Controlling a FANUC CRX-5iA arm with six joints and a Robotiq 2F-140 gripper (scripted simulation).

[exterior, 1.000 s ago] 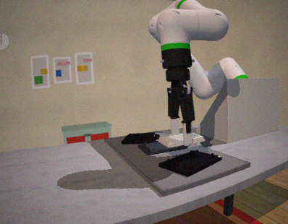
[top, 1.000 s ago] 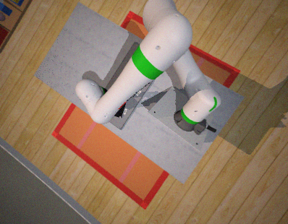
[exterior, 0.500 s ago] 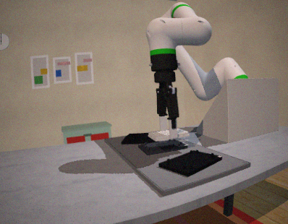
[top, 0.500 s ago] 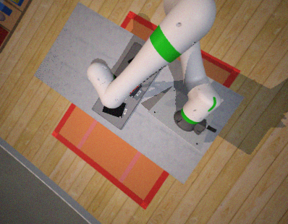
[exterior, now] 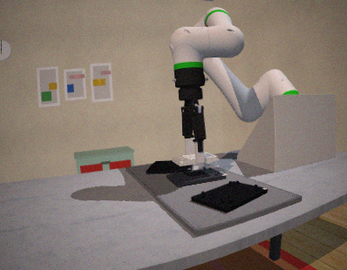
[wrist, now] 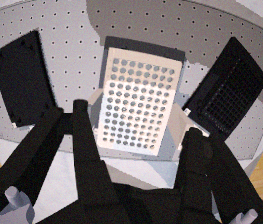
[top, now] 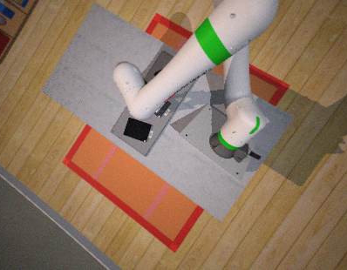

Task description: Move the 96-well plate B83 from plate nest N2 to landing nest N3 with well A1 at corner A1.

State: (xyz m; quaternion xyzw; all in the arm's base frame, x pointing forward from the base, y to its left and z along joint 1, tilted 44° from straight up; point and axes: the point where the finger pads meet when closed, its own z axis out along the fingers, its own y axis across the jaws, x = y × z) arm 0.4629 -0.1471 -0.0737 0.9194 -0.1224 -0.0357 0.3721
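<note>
Right now the white 96-well plate is 20 mm below my hand. From my hand the other things lie so: black nest 30 mm ahead, 210 mm to the left, 80 mm below; dark grey nest 80 mm below; black well plate 170 mm to the right, 70 mm below.
</note>
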